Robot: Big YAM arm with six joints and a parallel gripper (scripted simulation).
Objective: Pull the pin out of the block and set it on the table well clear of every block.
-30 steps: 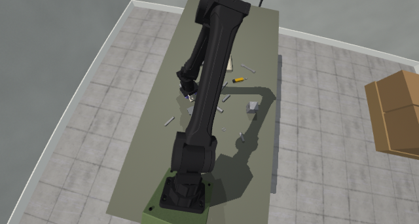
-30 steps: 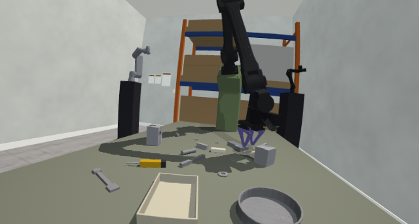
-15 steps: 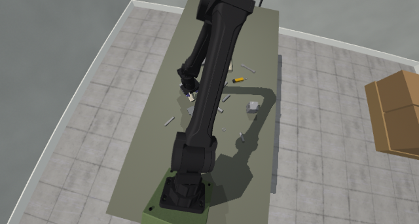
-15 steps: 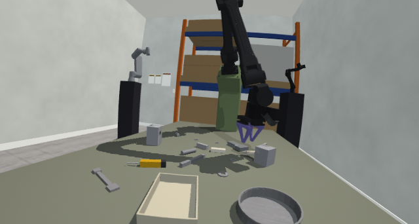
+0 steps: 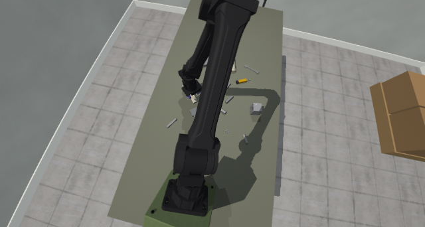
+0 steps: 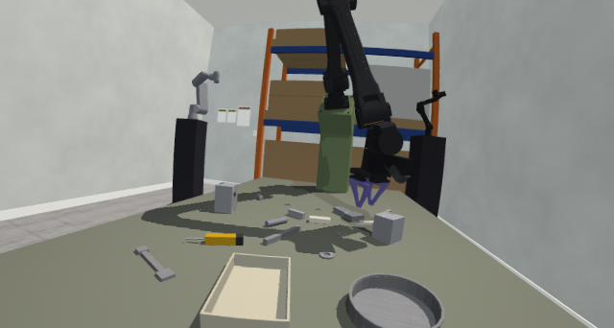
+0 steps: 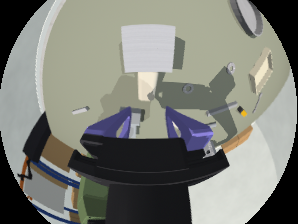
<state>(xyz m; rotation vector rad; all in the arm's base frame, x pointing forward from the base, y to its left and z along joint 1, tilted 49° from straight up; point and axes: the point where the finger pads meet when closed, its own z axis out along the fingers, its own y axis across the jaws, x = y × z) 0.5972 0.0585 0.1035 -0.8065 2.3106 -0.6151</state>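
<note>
The cream pin lies 2 cm ahead of my hand, 1 cm to the left of it and 5 cm below it. The rest, counted from my hand: cream tray (30 cm ahead, 23 cm to the right, 7 cm below); then cream piece (4 cm behind, 11 cm to the right, 7 cm below); then round grey dish (33 cm ahead, 4 cm to the right, 6 cm below).
</note>
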